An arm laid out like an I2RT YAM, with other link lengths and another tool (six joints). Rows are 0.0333 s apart.
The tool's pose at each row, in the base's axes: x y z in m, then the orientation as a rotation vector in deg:
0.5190, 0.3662, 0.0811, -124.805, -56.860, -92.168
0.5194, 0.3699, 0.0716, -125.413, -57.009, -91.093
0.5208, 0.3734, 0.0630, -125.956, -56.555, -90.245
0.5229, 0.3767, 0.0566, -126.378, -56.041, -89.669
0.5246, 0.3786, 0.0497, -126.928, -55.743, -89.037
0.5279, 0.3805, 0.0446, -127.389, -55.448, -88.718
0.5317, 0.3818, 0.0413, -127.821, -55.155, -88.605
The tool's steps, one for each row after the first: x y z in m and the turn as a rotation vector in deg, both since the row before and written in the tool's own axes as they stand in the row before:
-0.0073, -0.0042, 0.0058, 0.314, -0.772, 0.204
-0.0063, -0.0032, 0.0062, 0.125, -0.538, 0.544
-0.0042, -0.0021, 0.0058, 0.021, -0.360, 0.502
-0.0052, -0.0014, 0.0050, 0.001, -0.502, 0.352
-0.0033, 0.0000, 0.0055, -0.136, -0.337, 0.250
-0.0017, 0.0010, 0.0048, -0.244, -0.245, 0.178

